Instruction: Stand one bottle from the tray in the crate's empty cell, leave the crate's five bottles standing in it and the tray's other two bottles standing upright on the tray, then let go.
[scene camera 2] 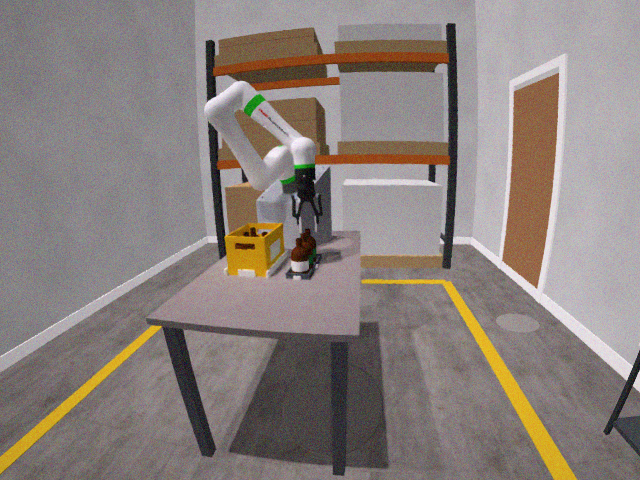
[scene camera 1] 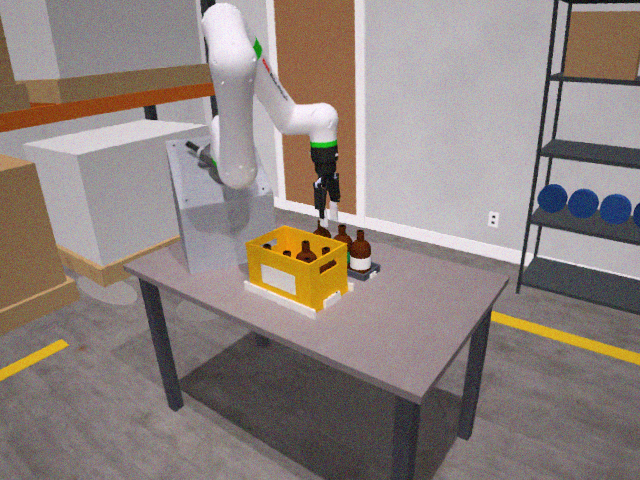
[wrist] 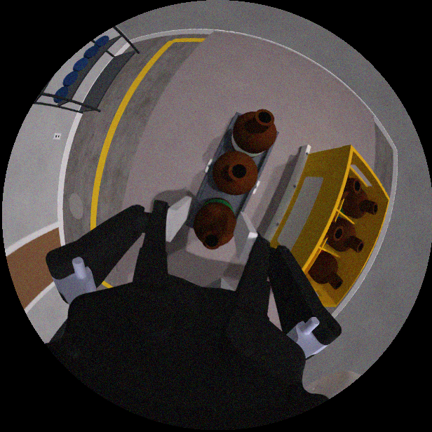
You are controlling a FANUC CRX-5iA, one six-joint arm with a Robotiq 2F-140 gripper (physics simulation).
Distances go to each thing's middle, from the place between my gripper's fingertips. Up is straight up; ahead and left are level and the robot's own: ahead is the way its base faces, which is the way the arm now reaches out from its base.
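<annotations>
As for the white-label bottle [scene camera 1: 360,250], it sits 70 mm below my hand, 50 mm to the right of it and 140 mm ahead of it.
</annotations>
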